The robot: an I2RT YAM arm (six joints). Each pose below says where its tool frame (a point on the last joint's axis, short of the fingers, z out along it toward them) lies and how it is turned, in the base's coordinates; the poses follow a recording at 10 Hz.
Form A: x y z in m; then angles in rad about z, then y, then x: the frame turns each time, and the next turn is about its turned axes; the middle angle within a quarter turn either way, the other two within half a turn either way.
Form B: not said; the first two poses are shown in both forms.
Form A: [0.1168 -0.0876 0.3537 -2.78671 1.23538 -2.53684]
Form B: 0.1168 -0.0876 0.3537; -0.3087 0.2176 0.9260; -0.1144 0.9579 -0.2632; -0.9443 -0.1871 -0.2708
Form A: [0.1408 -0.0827 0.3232 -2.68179 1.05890 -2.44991]
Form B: 0.1408 -0.0827 0.3232; -0.4390 0.1565 0.8848; -0.2174 0.9370 -0.2736; -0.8718 -0.3124 -0.3773
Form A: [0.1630 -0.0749 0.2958 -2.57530 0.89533 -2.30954]
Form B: 0.1630 -0.0749 0.2958; -0.5277 0.1256 0.8401; -0.3355 0.8778 -0.3420; -0.7804 -0.4623 -0.4210
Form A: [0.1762 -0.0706 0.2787 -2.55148 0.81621 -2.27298]
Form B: 0.1762 -0.0706 0.2787; -0.5691 0.1027 0.8158; -0.3812 0.8462 -0.3725; -0.7286 -0.5229 -0.4424
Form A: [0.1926 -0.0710 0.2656 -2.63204 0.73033 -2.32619]
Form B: 0.1926 -0.0710 0.2656; -0.6503 0.0895 0.7544; -0.3634 0.8354 -0.4124; -0.6671 -0.5423 -0.5107
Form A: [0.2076 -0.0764 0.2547 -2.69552 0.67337 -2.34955]
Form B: 0.2076 -0.0764 0.2547; -0.7052 0.0974 0.7023; -0.3373 0.8252 -0.4532; -0.6236 -0.5564 -0.5491
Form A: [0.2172 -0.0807 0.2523 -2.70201 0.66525 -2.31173]
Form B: 0.2172 -0.0807 0.2523; -0.7120 0.1249 0.6910; -0.3348 0.8046 -0.4904; -0.6173 -0.5805 -0.5310
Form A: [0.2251 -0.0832 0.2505 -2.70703 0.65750 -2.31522]
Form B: 0.2251 -0.0832 0.2505; -0.7180 0.1224 0.6852; -0.3332 0.8038 -0.4928; -0.6111 -0.5821 -0.5363
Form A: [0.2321 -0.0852 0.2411 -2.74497 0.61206 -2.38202]
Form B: 0.2321 -0.0852 0.2411; -0.7549 0.0848 0.6503; -0.3162 0.8217 -0.4742; -0.5746 -0.5636 -0.5935
